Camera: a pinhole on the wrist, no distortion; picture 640 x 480 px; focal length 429.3 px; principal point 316.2 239.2 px. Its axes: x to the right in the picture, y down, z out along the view. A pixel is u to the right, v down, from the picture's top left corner.
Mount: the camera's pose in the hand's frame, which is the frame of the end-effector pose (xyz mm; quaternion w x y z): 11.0 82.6 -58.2 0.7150 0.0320 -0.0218 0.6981
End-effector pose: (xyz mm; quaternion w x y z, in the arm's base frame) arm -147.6 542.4 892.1 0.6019 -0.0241 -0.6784 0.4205
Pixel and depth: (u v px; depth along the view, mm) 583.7 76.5 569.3
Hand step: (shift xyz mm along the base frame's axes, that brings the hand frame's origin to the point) -696.4 92.5 2.8
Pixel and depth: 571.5 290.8 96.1
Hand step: -98.6 63.8 -74.4
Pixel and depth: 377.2 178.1 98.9
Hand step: -83.9 49.3 -28.7
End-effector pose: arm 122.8 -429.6 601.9 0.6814 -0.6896 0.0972 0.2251
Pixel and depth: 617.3 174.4 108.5
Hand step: -48.9 52.0 -146.2
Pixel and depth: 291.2 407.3 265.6
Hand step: -137.6 185.5 1.7
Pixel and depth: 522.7 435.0 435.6
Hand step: -341.6 344.2 -145.5
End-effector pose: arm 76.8 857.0 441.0 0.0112 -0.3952 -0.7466 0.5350
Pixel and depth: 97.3 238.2 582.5
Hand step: -377.8 -416.9 -10.6
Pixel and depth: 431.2 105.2 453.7
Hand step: -191.6 -200.5 -371.1
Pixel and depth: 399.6 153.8 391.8
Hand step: -140.9 -193.8 -285.4
